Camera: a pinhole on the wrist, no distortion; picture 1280 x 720 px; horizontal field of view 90.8 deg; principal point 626.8 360.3 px. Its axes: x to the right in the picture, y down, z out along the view. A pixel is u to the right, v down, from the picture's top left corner.
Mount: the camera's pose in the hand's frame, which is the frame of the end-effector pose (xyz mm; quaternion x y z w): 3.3 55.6 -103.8 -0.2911 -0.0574 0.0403 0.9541
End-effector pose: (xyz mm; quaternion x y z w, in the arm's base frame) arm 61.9 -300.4 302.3 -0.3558 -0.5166 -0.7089 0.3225
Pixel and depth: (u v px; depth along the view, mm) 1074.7 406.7 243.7
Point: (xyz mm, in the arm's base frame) 187.7 -272.9 554.9
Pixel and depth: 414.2 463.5 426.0
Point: 476.3 -180.0 344.8
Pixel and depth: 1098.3 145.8 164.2
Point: 111.2 -268.6 463.2
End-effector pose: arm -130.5 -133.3 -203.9 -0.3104 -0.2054 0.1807 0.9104
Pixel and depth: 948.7 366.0 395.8
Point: -178.4 273.8 -183.8
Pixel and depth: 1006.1 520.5 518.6
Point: -160.9 470.3 -251.7
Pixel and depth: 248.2 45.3 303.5
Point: -430.0 -66.3 -152.8
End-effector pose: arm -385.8 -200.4 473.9 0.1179 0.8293 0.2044 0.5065
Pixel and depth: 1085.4 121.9 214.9
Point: -330.8 -7.6 372.2
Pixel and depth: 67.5 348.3 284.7
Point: -157.9 -130.1 736.3
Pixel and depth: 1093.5 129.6 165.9
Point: -366.7 -42.9 409.8
